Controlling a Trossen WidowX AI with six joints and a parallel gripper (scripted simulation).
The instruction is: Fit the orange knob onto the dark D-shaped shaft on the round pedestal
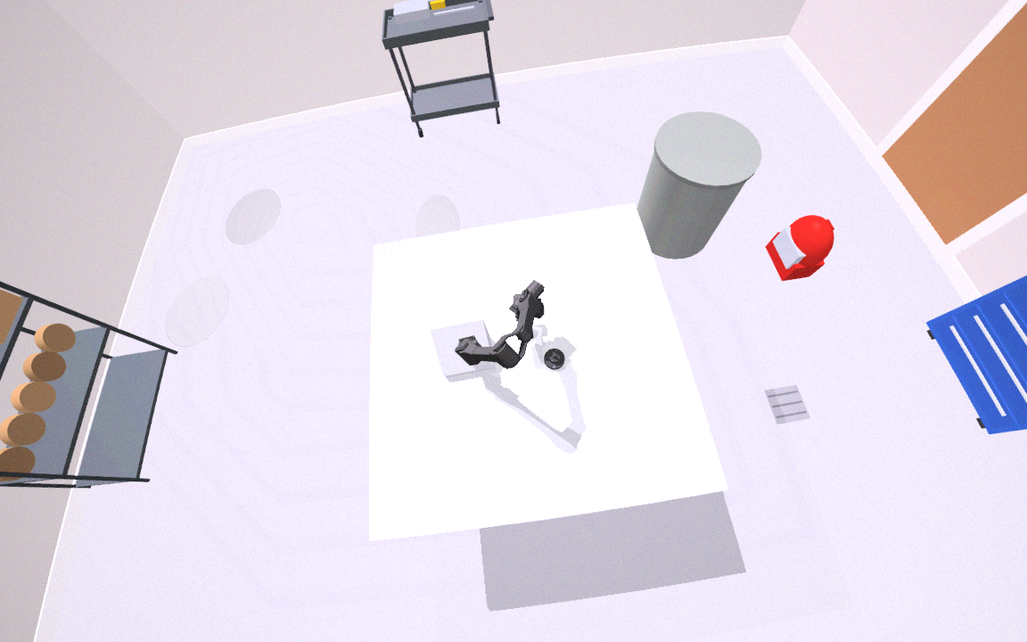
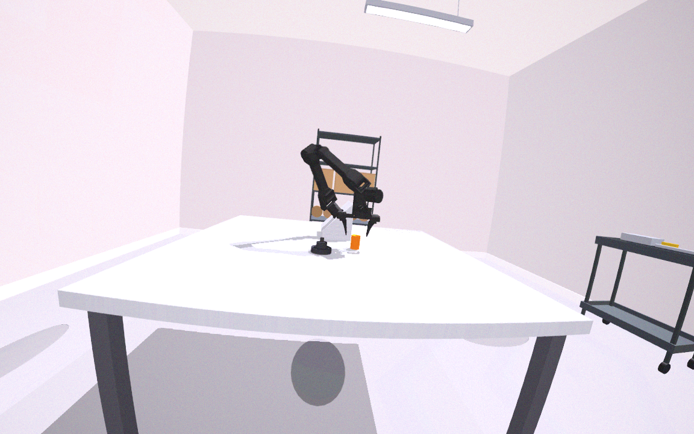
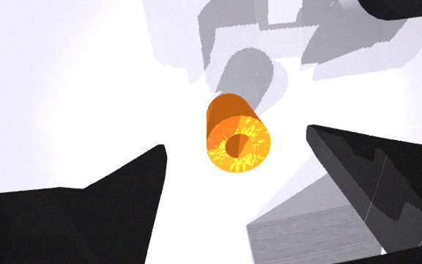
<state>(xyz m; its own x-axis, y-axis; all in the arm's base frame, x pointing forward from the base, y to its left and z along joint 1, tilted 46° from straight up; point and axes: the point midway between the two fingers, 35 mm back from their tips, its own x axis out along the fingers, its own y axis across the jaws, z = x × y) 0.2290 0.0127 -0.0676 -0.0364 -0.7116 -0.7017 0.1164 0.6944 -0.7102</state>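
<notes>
Now: gripper tip 30 mm above the orange knob. The rest, counted from my gripper tip: dark round pedestal 90 mm ahead, 160 mm to the right, 30 mm below.
</notes>
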